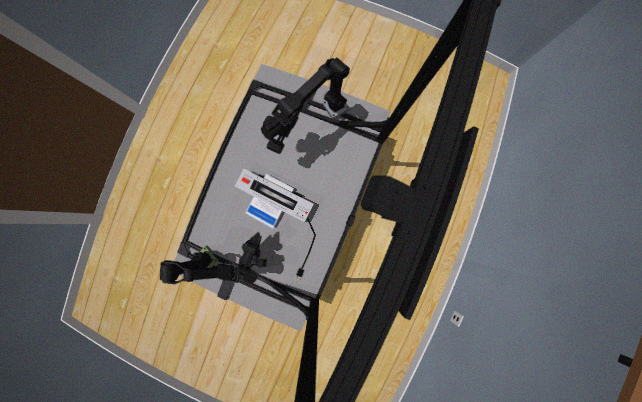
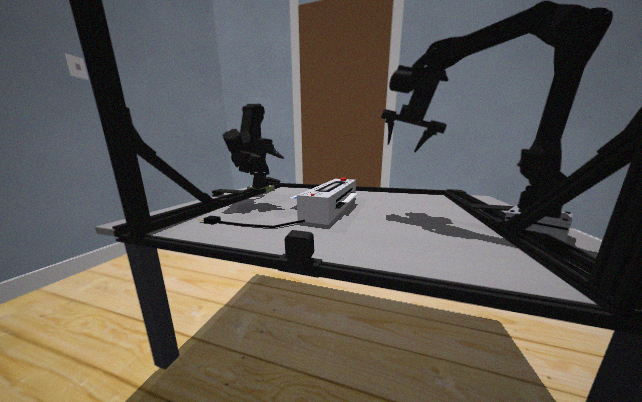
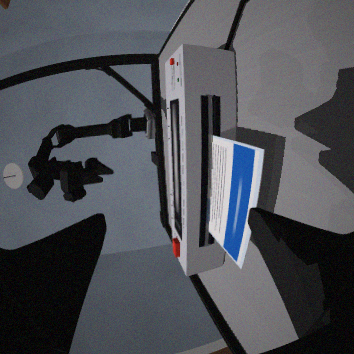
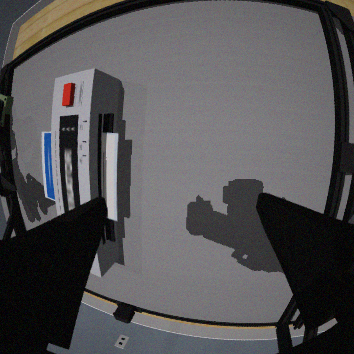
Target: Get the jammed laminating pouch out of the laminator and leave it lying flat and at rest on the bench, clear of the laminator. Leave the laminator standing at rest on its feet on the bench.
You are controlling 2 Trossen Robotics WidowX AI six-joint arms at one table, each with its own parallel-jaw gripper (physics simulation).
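Places are measured from the left arm's base along level axes (x right, y back, z down), in metres.
Pixels of known places: left gripper, fingertip midpoint: [image 1: 259,234] [image 2: 281,170] [image 3: 177,219] [image 4: 3,193]; right gripper, fingertip midpoint: [image 1: 280,141] [image 2: 401,148] [image 3: 108,175] [image 4: 183,203]; left arm's base, link origin: [image 1: 204,260]; right arm's base, link origin: [image 1: 335,104] [image 2: 539,212] [image 3: 145,123].
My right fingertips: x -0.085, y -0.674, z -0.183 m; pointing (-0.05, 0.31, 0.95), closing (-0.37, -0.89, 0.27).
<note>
For each thing: its top centre in the pictures, then the offset to it from my right fingertips. "spot": a spot on its surface instead. Level surfaces: height alone.
- grey bench, surface height: dz +0.209 m
- pouch, top centre: [image 3: 207,184] [image 4: 70,171] [image 1: 269,200] dy +0.228, dx +0.118, dz +0.168 m
- black cord, surface spot: [image 2: 250,224] spot: dy +0.253, dx +0.419, dz +0.201 m
- plug, top centre: [image 2: 211,217] [image 1: 299,273] dy +0.376, dx +0.465, dz +0.194 m
The white laminator [image 1: 301,210] [image 2: 317,209] [image 3: 193,150] [image 4: 86,107] stands upright on the grey bench [image 1: 340,175]. The pouch [image 1: 262,215] [image 3: 240,190] [image 4: 112,175] runs through its slot. Its blue-banded end sticks out on the side facing the left arm, and a white strip sticks out on the opposite side. The part inside is hidden. My left gripper [image 1: 260,248] [image 3: 177,219] is open and empty, apart from the pouch's blue end and facing it. My right gripper [image 2: 403,147] [image 4: 183,203] is open and empty, high above the bench on the laminator's other side.
A black cord [image 1: 314,240] [image 2: 250,224] runs from the laminator's end to a plug [image 1: 300,272] [image 2: 212,220] on the bench. A black frame rail [image 2: 400,287] borders the bench, with a dark block [image 2: 299,245] on it. Black posts and braces rise at the bench's sides.
</note>
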